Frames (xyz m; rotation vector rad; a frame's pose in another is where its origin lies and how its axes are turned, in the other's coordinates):
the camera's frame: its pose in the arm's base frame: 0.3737 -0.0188 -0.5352 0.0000 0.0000 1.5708
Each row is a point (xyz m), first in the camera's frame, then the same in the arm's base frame.
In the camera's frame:
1: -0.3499 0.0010 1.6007
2: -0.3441 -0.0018 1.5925
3: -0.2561 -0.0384 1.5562
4: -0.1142 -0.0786 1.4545
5: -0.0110 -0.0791 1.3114
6: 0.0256 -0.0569 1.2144
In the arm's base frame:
1: 0.3727 -0.3687 1.0655
2: 0.3755 -0.3629 1.0573
3: 0.4121 -0.2749 1.0210
4: 0.4523 -0.1330 0.9193
5: 0.4528 -0.0298 0.7762
6: 0.4306 0.0068 0.6792

